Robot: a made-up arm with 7 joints.
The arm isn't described. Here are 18 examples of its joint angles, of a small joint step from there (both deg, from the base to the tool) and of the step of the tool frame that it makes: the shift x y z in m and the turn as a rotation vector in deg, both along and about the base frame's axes.
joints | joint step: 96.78 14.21 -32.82 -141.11 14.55 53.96 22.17 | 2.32 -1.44 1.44 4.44 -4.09 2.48 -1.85
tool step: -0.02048 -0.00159 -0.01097 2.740 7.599 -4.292
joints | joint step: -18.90 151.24 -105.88 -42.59 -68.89 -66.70 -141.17 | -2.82 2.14 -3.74 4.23 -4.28 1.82 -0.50
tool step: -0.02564 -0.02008 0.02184 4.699 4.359 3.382
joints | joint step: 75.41 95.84 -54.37 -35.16 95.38 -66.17 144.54 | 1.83 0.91 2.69 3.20 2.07 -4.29 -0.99
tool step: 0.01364 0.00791 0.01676 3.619 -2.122 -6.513
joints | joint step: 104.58 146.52 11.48 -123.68 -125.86 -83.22 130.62 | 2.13 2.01 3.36 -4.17 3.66 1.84 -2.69
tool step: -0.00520 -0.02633 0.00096 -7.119 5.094 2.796
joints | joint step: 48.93 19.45 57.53 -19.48 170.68 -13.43 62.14 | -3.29 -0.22 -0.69 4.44 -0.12 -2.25 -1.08
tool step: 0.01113 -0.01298 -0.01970 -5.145 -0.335 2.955
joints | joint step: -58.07 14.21 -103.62 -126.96 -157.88 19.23 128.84 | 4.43 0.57 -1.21 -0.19 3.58 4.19 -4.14
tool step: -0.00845 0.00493 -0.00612 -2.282 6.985 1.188
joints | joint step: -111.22 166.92 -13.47 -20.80 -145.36 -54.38 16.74 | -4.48 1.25 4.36 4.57 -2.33 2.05 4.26
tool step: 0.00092 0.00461 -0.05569 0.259 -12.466 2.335
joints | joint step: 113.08 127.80 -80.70 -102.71 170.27 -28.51 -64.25 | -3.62 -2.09 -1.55 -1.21 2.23 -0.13 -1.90
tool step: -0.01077 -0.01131 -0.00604 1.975 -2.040 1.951
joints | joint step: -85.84 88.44 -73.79 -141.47 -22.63 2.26 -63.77 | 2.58 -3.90 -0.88 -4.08 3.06 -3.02 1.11
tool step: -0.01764 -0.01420 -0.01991 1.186 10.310 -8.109
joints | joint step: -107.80 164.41 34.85 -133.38 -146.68 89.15 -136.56 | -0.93 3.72 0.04 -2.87 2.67 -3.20 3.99
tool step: 0.01453 -0.00842 -0.00778 -5.820 1.275 5.641
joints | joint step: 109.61 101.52 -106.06 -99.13 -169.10 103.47 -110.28 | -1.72 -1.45 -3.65 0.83 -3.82 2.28 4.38
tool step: 0.00047 -0.00580 0.00692 -3.620 1.644 7.643
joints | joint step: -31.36 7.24 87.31 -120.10 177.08 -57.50 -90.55 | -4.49 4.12 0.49 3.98 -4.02 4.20 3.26
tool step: 0.01017 0.01315 0.01228 1.973 -4.677 3.962
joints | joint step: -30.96 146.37 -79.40 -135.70 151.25 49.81 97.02 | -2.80 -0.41 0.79 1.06 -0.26 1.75 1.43
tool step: 0.00827 0.00093 0.00735 -0.113 -1.406 -0.701
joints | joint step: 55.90 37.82 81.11 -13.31 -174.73 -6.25 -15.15 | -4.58 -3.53 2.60 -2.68 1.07 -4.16 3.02
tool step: 0.01564 -0.00459 -0.03548 1.818 -9.369 4.829
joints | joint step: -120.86 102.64 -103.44 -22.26 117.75 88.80 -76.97 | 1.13 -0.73 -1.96 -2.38 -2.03 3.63 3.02
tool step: 0.01663 -0.00567 -0.00282 -1.857 7.637 0.202
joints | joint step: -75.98 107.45 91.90 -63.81 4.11 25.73 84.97 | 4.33 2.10 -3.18 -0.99 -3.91 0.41 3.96
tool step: -0.00709 -0.02332 0.02822 -0.246 4.817 4.722
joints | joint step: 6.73 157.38 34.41 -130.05 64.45 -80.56 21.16 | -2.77 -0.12 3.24 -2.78 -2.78 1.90 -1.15
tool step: -0.02056 -0.01379 0.00387 2.617 -5.145 -4.782
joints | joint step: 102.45 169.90 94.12 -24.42 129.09 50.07 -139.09 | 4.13 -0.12 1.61 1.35 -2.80 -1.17 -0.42
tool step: -0.00896 0.01684 -0.02555 2.182 1.973 2.448
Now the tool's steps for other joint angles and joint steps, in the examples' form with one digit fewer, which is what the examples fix.
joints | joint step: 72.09 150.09 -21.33 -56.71 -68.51 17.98 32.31 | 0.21 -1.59 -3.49 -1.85 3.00 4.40 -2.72
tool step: -0.0250 0.0116 -0.0045 0.17 0.31 -0.01
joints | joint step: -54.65 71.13 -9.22 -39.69 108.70 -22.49 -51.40 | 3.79 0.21 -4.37 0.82 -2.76 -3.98 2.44
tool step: 0.0001 0.0068 -0.0321 3.23 4.53 4.20
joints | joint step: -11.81 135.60 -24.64 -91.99 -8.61 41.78 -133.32 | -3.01 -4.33 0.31 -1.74 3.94 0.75 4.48
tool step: 0.0037 -0.0049 -0.0109 -11.43 -5.37 -4.29
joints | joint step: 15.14 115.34 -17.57 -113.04 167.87 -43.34 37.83 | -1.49 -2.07 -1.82 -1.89 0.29 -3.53 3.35
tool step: -0.0048 -0.0076 -0.0092 -4.50 -2.62 2.67
